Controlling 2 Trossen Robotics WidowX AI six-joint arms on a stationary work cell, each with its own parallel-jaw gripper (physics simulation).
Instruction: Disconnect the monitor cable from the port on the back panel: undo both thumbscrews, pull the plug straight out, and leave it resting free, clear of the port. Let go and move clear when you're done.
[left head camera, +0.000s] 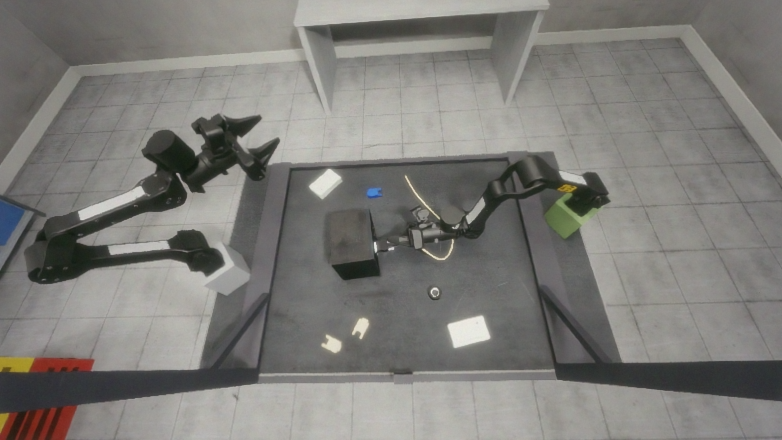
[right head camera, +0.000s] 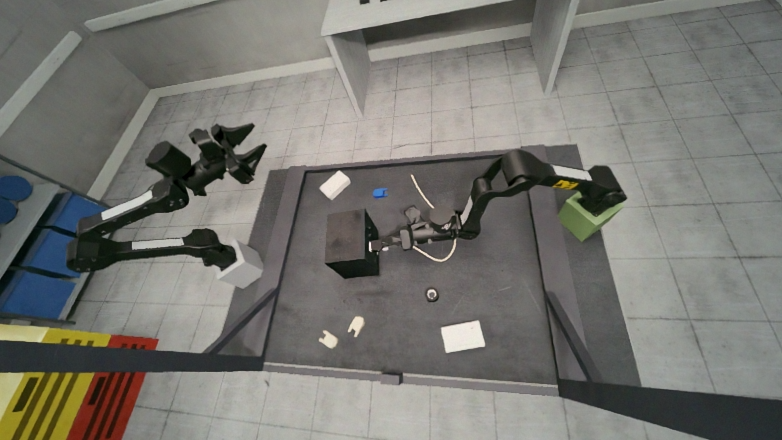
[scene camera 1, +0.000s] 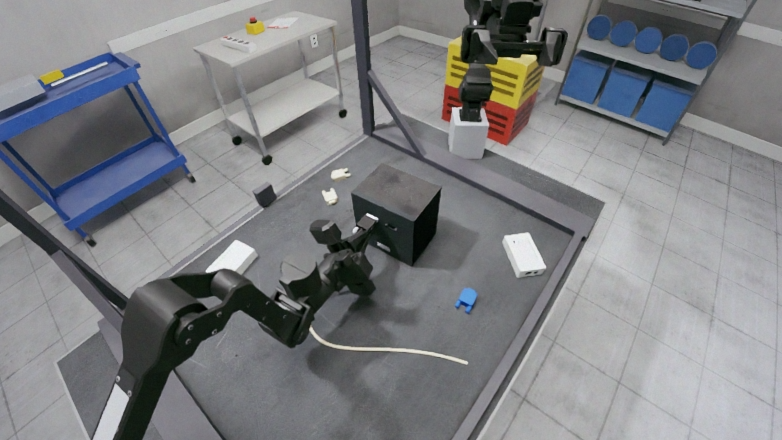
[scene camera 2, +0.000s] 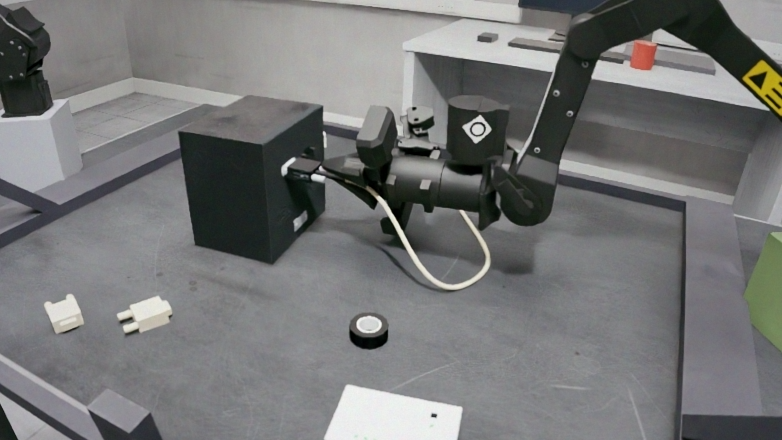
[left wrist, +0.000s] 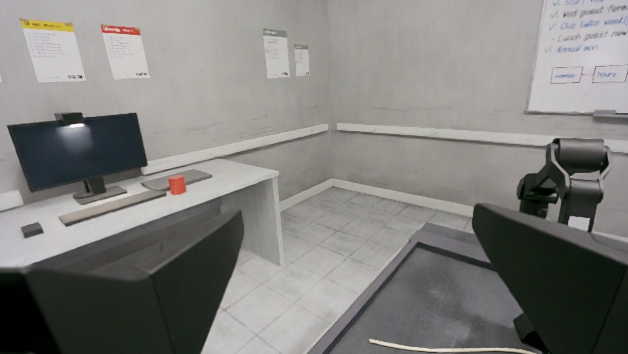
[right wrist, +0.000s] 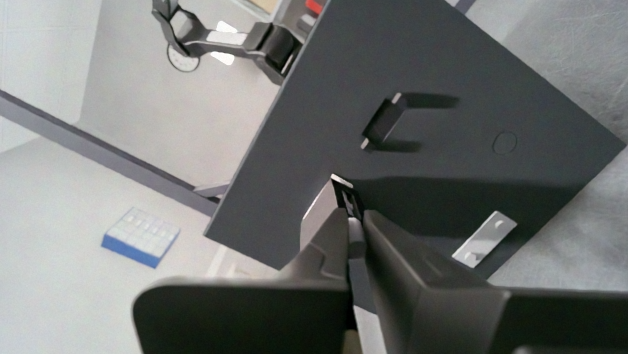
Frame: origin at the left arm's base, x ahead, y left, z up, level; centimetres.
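Seen in the pictures: left gripper, fingertip midpoint: (left head camera: 270, 127) (right head camera: 259, 134) (scene camera 1: 524, 62) (left wrist: 356, 217); right gripper, fingertip midpoint: (left head camera: 387, 240) (right head camera: 382, 240) (scene camera 1: 367, 232) (scene camera 2: 323, 166) (right wrist: 353, 219); left arm's base, origin of the base link: (left head camera: 212, 262) (right head camera: 227, 258) (scene camera 1: 470, 116) (scene camera 2: 28, 110); right arm's base, origin of the base link: (left head camera: 579, 204) (right head camera: 595, 202).
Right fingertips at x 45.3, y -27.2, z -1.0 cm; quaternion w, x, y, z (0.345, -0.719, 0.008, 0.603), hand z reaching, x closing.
Note:
Offsets run from my right fingertips to a thing's top centre. "spot": to the spot under its first point.
The black box @[dx -8.0, dy +5.8, dz +4.9 cm] (left head camera: 349, 235) (right head camera: 347, 235) (scene camera 1: 399, 188) (scene camera 2: 224, 186) (right wrist: 425, 50) stands on the mat. The black plug @[dx -1.0, dy -1.3, dz +0.8 cm] (scene camera 2: 303, 168) sits at the port on its panel. The cream cable (left head camera: 412, 189) (scene camera 1: 382, 349) (scene camera 2: 399, 232) (left wrist: 425, 347) loops down and across the mat. My right gripper (left head camera: 392, 241) (scene camera 2: 326, 165) (right wrist: 353, 219) is shut on a grey thumbscrew @[dx -1.3, dy +0.3, dz +0.2 cm] (right wrist: 355, 237) at the plug's rear, with the wrist tilted. A pale thumbscrew @[dx -2.4, dy -1.9, dz +0.2 cm] (scene camera 2: 317, 177) shows on the plug's near side. Thread engagement is hidden. My left gripper (left head camera: 270, 128) (right head camera: 260, 135) (left wrist: 356, 217) is open and empty, far from the box.
Another dark port @[spot: dx -1.8, dy +5.2, dz -0.1 cm] (right wrist: 384, 120) lies beside the plug. A blue connector @[dx +9.9, dy +21.8, dz -9.8 cm] (left head camera: 374, 192) and a white box @[dx -2.0, dy +36.7, dz -8.4 cm] (left head camera: 325, 183) lie behind the black box. Two cream connectors @[dx -30.8, dy -11.9, dz -9.8 cm] (left head camera: 331, 343) @[dx -21.4, dy -13.4, dz -9.8 cm] (left head camera: 360, 327), a tape roll @[dx +2.6, dy -19.5, dz -9.8 cm] (left head camera: 434, 292) and a white box @[dx +2.4, dy -33.9, dz -8.4 cm] (left head camera: 468, 331) lie toward the front.

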